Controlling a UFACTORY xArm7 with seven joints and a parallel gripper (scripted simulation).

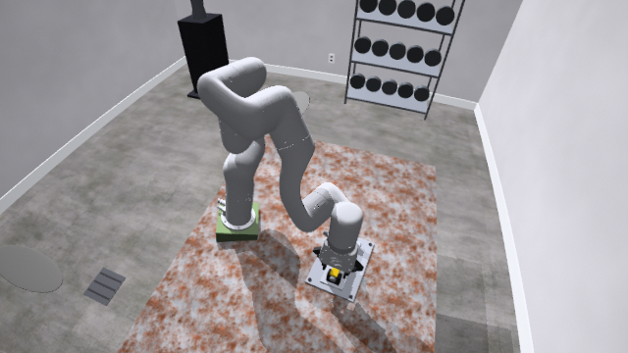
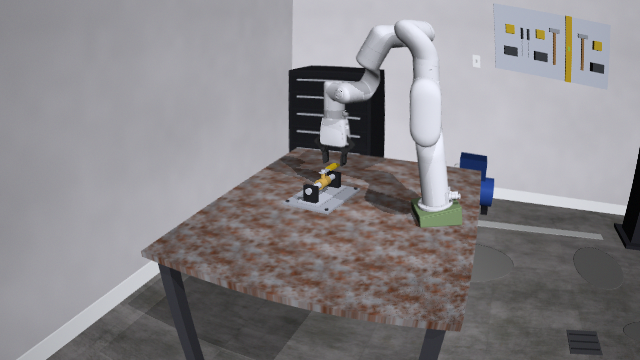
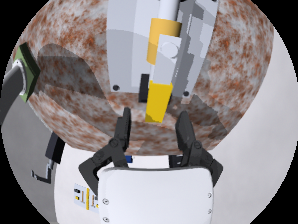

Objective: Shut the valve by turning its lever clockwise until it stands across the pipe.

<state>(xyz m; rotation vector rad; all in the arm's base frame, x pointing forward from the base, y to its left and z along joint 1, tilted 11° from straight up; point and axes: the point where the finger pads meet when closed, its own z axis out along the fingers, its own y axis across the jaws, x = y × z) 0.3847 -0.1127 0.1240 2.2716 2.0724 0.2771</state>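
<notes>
My gripper is now 50 mm to the right of the yellow lever and 20 mm above it.
</notes>
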